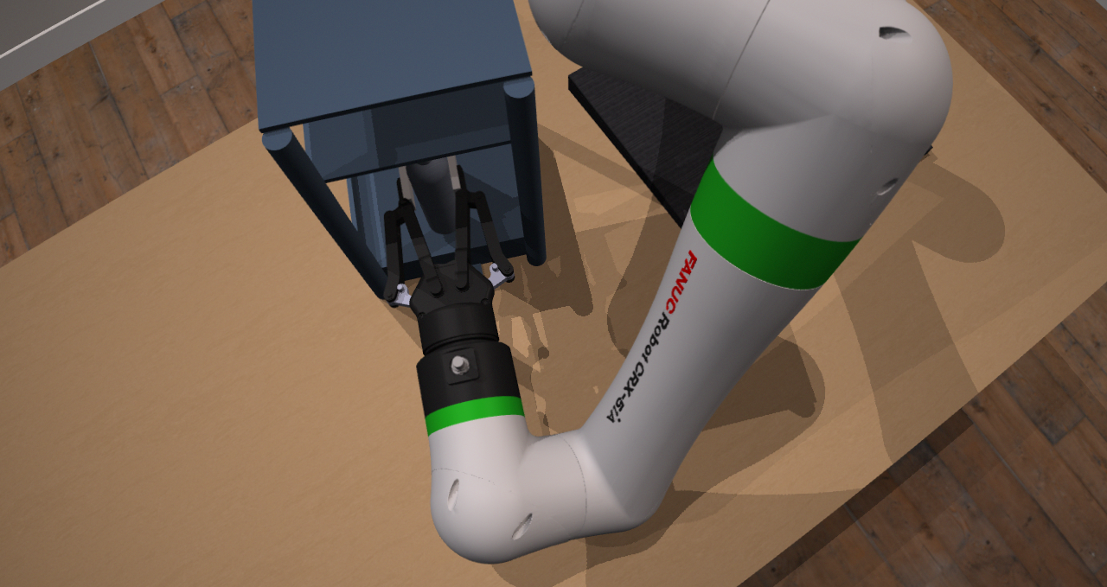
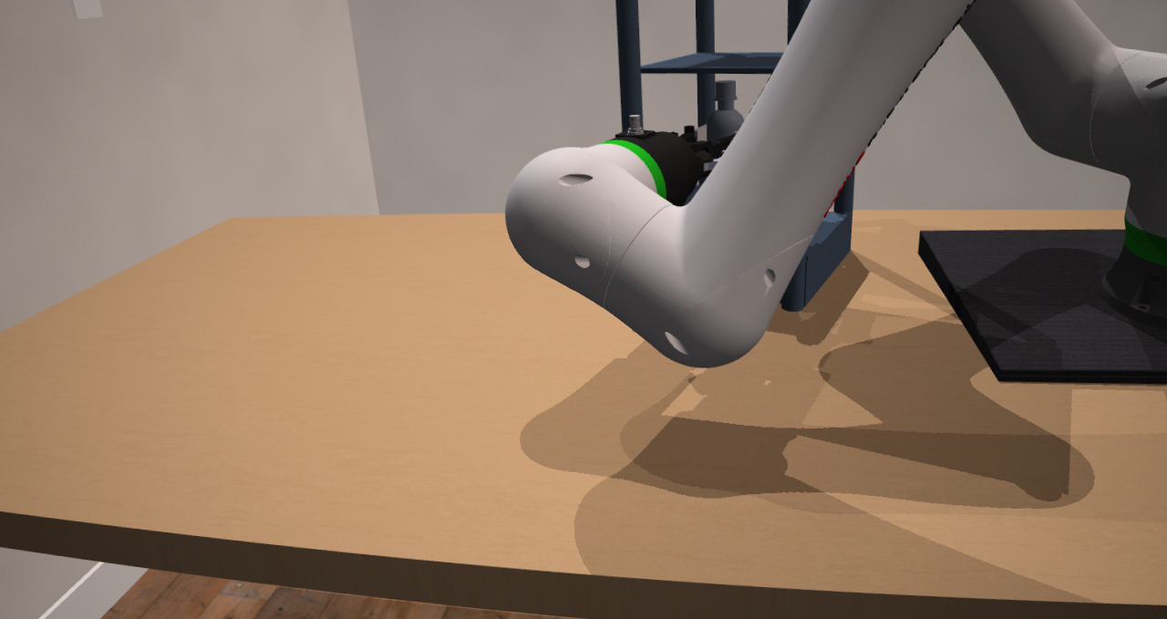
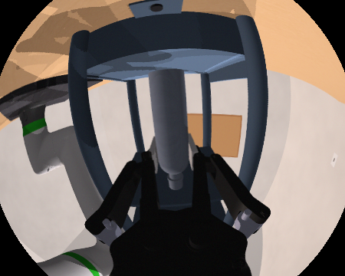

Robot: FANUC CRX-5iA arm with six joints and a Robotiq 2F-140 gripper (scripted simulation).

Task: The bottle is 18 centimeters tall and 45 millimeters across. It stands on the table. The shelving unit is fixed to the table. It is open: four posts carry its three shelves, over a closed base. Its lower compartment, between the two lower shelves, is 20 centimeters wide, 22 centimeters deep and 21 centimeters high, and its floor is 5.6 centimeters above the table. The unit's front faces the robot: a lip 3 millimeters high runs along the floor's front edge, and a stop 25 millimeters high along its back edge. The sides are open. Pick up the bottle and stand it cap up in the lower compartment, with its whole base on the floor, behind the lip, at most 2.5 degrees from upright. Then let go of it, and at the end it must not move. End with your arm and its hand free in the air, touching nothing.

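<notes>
Now: hand right at the grey bottle. The rest, counted from my hand: shelving unit (10 mm behind, 60 mm to the right).
</notes>
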